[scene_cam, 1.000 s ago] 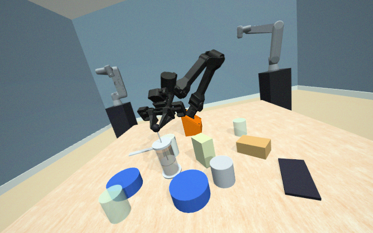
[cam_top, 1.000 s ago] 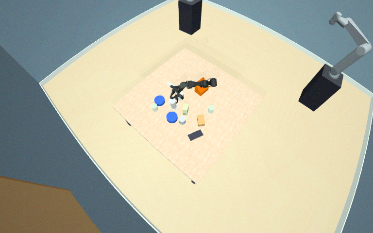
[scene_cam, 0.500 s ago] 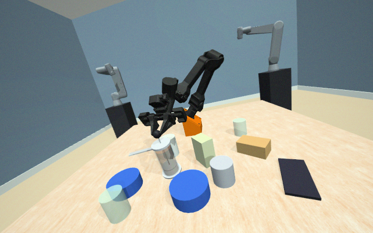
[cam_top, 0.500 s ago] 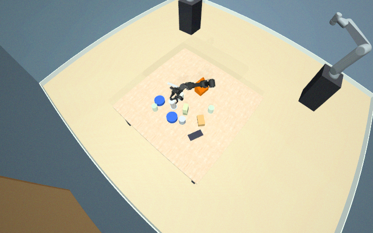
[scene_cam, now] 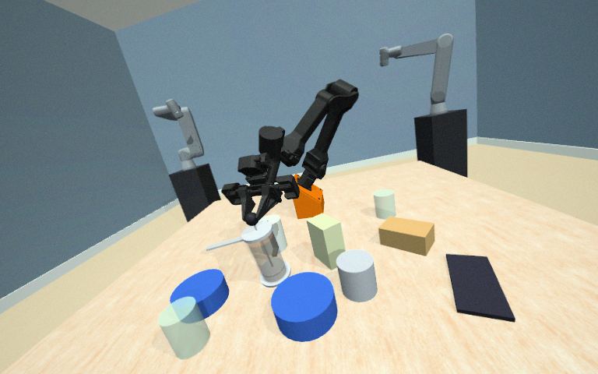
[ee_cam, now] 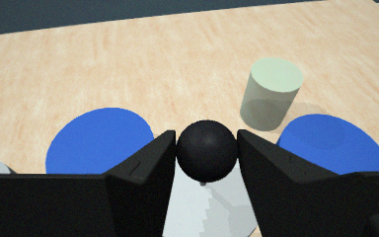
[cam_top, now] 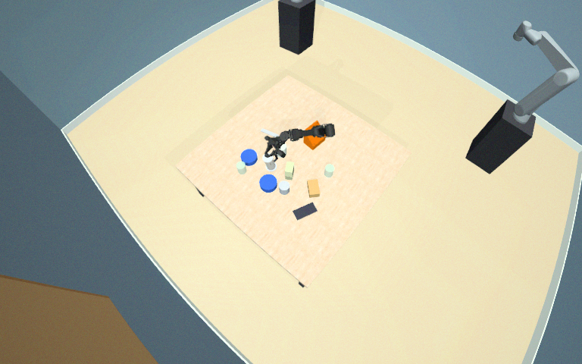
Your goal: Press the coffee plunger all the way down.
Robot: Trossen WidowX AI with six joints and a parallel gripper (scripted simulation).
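My gripper tip is now 80 mm above the coffee press, 30 mm past it and 10 mm to the right of it. The rest, counted from my gripper tip: dark flat plate (400 mm to the left, 170 mm below, 90 mm ahead); grey cylinder (200 mm to the left, 140 mm below, 60 mm ahead); tan block (350 mm to the left, 150 mm below, 60 mm behind).
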